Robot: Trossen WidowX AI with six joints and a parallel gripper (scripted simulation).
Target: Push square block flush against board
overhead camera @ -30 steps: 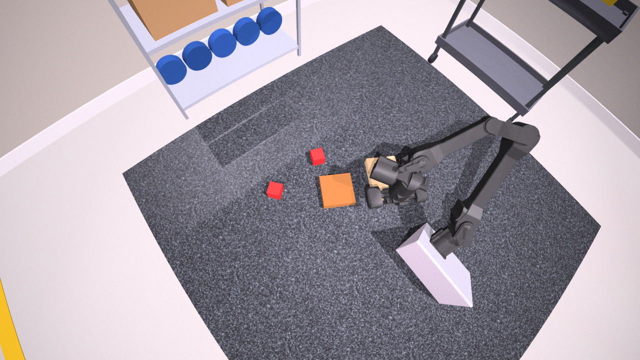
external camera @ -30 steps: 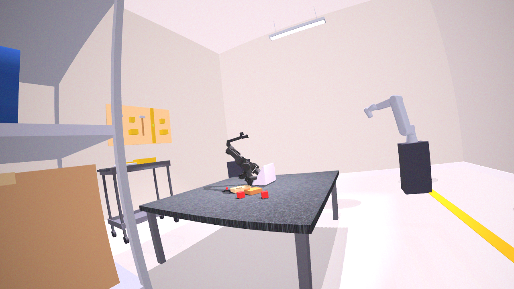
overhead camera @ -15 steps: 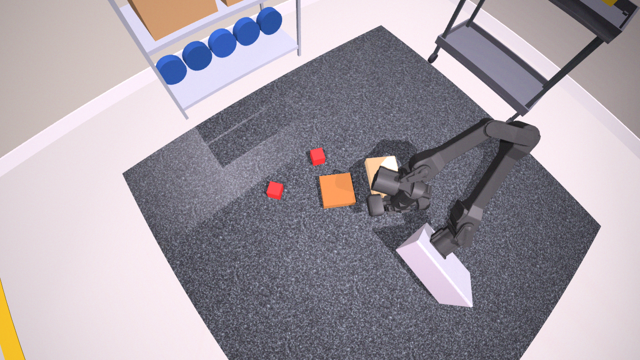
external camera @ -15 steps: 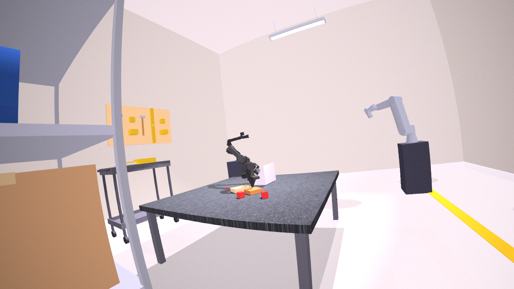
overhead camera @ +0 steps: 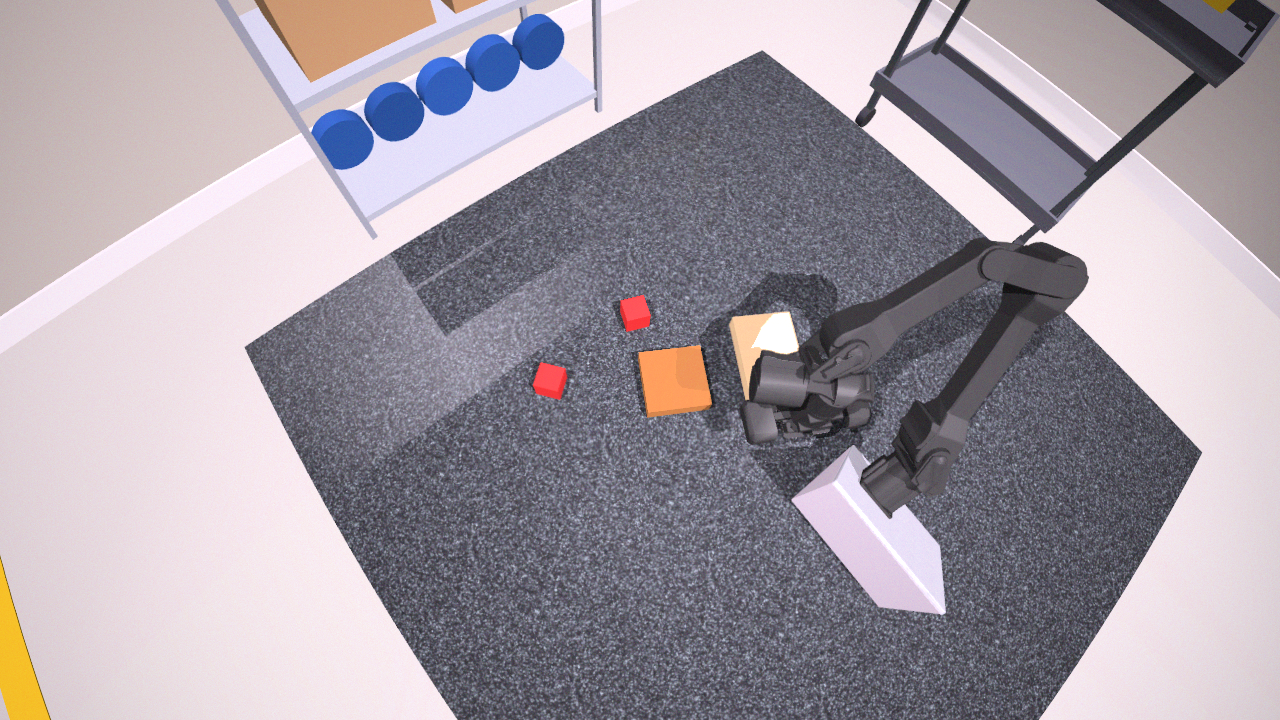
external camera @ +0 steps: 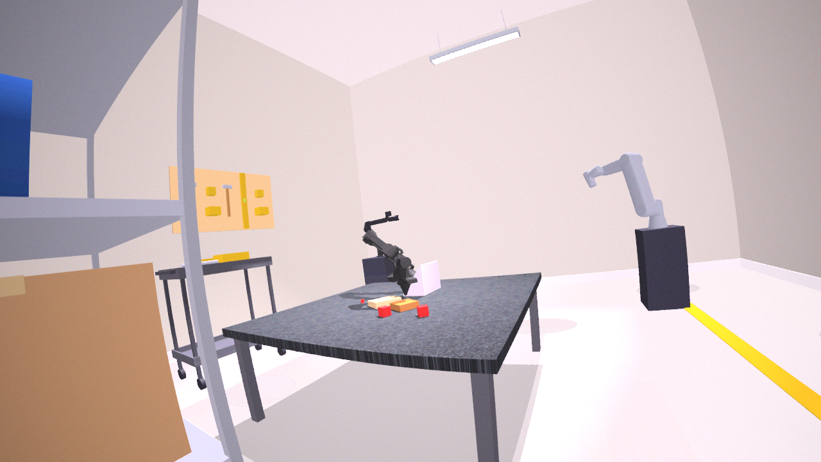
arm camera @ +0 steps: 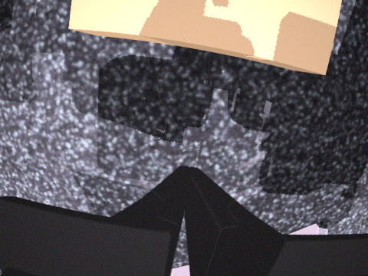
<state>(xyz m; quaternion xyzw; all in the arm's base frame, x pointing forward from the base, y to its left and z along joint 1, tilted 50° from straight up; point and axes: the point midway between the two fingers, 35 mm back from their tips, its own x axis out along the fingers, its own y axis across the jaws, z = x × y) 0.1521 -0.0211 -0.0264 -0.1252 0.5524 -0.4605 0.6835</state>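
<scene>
The tan board lies 110 mm ahead of my gripper tip, 60 mm to the right of it and 10 mm below it. The rest, counted from my gripper tip: orange square block: 180 mm ahead, 90 mm to the left, 10 mm below; then tiny red cube: 70 mm ahead, 240 mm to the right, 10 mm below.
</scene>
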